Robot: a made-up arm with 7 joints. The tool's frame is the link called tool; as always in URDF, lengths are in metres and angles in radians.
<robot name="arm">
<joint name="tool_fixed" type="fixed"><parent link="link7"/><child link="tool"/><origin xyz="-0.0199 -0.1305 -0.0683" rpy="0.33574 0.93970 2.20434"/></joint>
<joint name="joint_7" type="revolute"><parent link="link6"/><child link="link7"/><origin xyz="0.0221 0.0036 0.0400" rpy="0.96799 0.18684 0.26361"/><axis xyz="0 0 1"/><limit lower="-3.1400" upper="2.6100" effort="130" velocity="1"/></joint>
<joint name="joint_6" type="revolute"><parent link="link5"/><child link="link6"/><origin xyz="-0.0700 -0.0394 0.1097" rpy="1.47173 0.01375 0.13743"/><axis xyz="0 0 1"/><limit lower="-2.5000" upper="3.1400" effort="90" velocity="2.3"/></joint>
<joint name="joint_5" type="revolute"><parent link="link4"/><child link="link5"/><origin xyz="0.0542 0.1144 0.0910" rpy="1.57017 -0.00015 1.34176"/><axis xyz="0 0 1"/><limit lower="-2.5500" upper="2.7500" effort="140" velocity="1.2"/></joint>
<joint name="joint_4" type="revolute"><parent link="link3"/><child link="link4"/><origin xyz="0.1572 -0.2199 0.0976" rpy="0.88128 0.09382 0.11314"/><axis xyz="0 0 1"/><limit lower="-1.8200" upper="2.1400" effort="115" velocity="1.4"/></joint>
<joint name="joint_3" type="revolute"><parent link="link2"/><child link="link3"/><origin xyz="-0.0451 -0.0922 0.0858" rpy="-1.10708 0.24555 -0.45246"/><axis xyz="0 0 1"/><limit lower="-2.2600" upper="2.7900" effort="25" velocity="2.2"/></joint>
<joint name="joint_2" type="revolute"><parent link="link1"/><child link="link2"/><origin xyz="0.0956 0.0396 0.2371" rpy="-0.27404 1.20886 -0.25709"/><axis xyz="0 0 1"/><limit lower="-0.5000" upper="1.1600" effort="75" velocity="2.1"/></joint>
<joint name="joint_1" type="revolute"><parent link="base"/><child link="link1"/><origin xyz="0.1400 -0.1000 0.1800" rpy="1.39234 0.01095 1.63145"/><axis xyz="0 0 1"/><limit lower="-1.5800" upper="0.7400" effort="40" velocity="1.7"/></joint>
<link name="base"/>
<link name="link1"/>
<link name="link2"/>
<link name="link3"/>
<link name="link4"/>
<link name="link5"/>
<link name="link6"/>
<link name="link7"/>
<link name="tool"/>
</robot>
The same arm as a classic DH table. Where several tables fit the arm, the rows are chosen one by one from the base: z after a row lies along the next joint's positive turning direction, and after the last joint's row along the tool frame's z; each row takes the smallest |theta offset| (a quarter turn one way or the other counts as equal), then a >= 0, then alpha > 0; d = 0 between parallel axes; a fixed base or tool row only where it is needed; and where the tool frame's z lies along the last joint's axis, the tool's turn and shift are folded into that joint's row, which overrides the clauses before.
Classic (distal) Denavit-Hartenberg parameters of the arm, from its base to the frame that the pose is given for. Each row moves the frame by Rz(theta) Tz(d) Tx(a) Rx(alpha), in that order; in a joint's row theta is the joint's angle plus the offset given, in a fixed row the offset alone. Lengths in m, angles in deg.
base (fixed): a 0.1086; alpha -79.78; d 0.1559; theta offset -86.41
joint_1: a 0.0362; alpha 70.07; d 0.3376; theta offset -88.64
joint_2: a -0.0121; alpha 64.29; d 0.238; theta offset 51.29
joint_3: a -0.1128; alpha -50.7; d -0.2166; theta offset 26.55
joint_4: a -0.1237; alpha -89.96; d 0.4084; theta offset 69.92
joint_5: a 0.0748; alpha -84.32; d 0.1336; theta offset 7.96
joint_6: a -0.0218; alpha -56.15; d 0.0661; theta offset 21.6
joint_7: a 0.0486; alpha 56.15; d 0.0202; theta offset 0
tool (fixed): a 0; alpha 0; d -0.1478; theta offset -76.46
Joint limits (deg, base to tool): -90.53..42.4 -28.65..66.46 -129.49..159.86 -104.28..122.61 -146.1..157.56 -143.24..179.91 -179.91..149.54

